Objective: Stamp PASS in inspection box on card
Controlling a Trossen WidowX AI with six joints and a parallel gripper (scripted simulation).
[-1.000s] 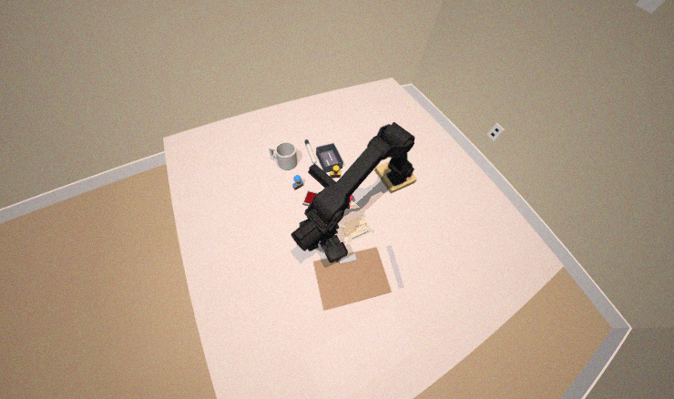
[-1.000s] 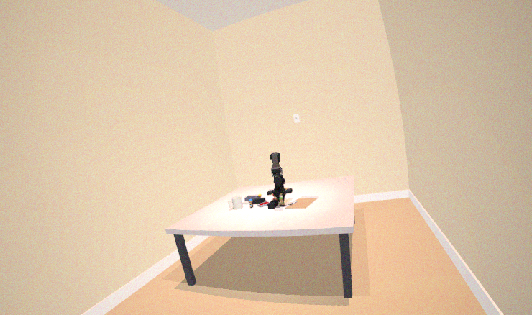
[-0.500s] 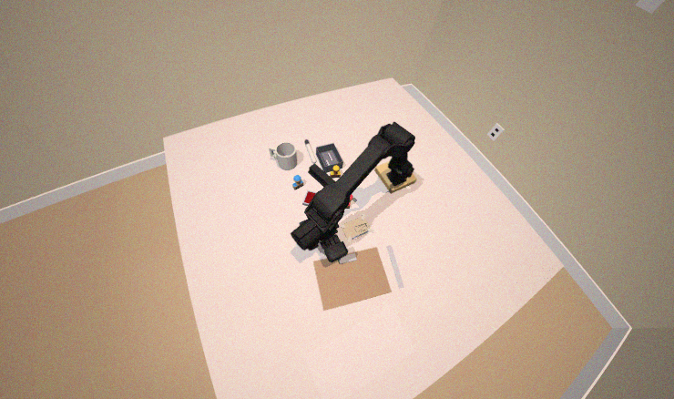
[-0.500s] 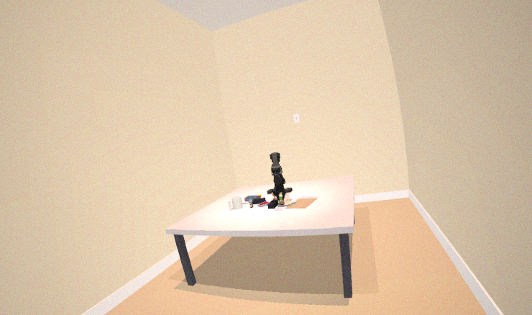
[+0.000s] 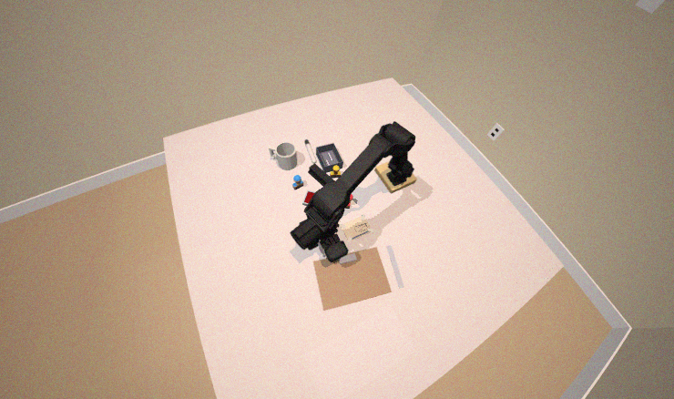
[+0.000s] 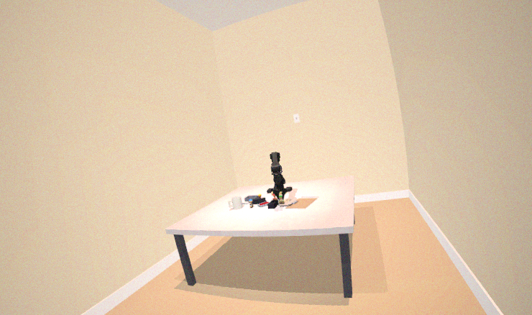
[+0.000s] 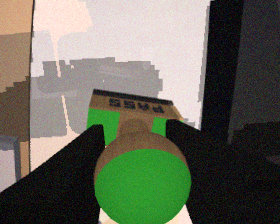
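Now: the red ink pad 40 mm behind my gripper tip, 170 mm to the right of it and 40 mm below it. From my gripper tip the other things lie so: black box 70 mm to the right, 20 mm below; cream card 130 mm behind, 40 mm below; red-knobbed stamp 150 mm behind, 110 mm to the right, 20 mm below.
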